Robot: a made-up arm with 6 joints.
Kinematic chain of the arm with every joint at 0, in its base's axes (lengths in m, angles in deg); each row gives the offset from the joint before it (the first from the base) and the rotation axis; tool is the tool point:
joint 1: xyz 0 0 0.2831 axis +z
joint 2: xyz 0 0 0 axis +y
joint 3: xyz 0 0 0.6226 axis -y
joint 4: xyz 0 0 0 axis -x
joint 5: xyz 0.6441 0 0 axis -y
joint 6: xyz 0 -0.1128 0 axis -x
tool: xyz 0 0 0
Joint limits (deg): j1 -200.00..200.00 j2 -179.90..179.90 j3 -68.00..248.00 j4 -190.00..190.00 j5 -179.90..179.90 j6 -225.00..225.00
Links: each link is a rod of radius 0.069 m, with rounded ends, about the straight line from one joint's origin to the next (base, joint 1, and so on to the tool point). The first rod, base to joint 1, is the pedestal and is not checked.
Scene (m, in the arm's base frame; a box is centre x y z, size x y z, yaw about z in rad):
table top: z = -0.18
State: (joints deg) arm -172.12 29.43 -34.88 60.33 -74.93 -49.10
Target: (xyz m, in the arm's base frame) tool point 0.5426 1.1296 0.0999
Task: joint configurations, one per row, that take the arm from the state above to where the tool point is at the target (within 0.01 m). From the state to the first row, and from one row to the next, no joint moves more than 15 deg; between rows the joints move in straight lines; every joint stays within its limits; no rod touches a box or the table.
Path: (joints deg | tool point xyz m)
1: -166.69 15.95 -24.67 60.78 -74.93 -49.10 | -0.7173 -0.1131 0.5371
2: -161.27 2.47 -14.46 61.23 -74.93 -49.10 | -0.6537 -0.1643 0.8121
3: -155.84 -11.01 -4.25 61.68 -74.93 -49.10 | -0.4863 -0.1595 1.0687
4: -150.41 -24.49 5.97 62.14 -74.93 -49.10 | -0.2404 -0.0759 1.2622
5: -144.98 -37.97 16.18 62.59 -74.93 -49.10 | 0.0414 0.0924 1.3546
6: -139.56 -51.45 26.39 63.04 -74.93 -49.10 | 0.3090 0.3305 1.3219
7: -134.13 -64.92 36.60 63.49 -74.93 -49.10 | 0.5149 0.6031 1.1580
8: -128.70 -78.40 46.81 63.94 -74.93 -49.10 | 0.6266 0.8614 0.8761
9: -123.28 -91.88 57.02 64.39 -74.93 -49.10 | 0.6322 1.0520 0.5083
10: -117.85 -105.36 67.24 64.85 -74.93 -49.10 | 0.5426 1.1296 0.0999

